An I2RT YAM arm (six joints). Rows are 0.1 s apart.
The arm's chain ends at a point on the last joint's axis. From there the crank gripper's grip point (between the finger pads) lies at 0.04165 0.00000 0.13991 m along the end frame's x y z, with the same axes.
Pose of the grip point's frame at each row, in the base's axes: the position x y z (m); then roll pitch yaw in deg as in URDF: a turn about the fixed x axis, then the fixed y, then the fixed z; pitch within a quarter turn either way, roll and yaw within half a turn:
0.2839 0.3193 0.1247 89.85 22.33 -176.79
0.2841 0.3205 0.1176 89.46 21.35 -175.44
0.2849 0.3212 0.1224 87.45 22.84 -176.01
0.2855 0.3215 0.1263 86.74 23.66 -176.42
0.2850 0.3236 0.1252 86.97 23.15 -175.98
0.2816 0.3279 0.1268 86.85 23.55 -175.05
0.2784 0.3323 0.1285 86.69 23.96 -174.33
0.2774 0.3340 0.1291 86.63 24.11 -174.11
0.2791 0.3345 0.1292 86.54 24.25 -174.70
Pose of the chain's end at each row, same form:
0.3303 0.1818 0.1402 89.85 22.33 -176.79
0.3344 0.1842 0.1315 89.46 21.35 -175.44
0.3353 0.1846 0.1328 87.45 22.84 -176.01
0.3355 0.1847 0.1357 86.74 23.66 -176.42
0.3359 0.1871 0.1348 86.97 23.15 -175.98
0.3348 0.1923 0.1364 86.85 23.55 -175.05
0.3333 0.1974 0.1380 86.69 23.96 -174.33
0.3329 0.1993 0.1386 86.63 24.11 -174.11
0.3333 0.1993 0.1386 86.54 24.25 -174.70

